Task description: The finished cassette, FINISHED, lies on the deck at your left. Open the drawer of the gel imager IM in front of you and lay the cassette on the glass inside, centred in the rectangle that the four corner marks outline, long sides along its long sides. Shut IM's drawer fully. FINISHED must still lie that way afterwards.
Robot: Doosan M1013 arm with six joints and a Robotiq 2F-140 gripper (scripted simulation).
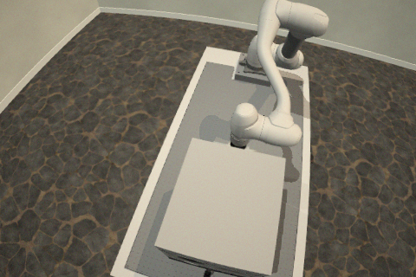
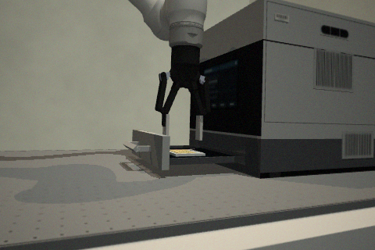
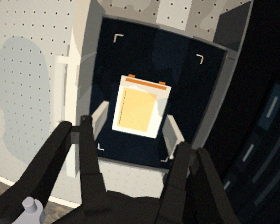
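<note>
Now: the cassette FINISHED 60 mm below my hand and 10 mm to the left of it.
</note>
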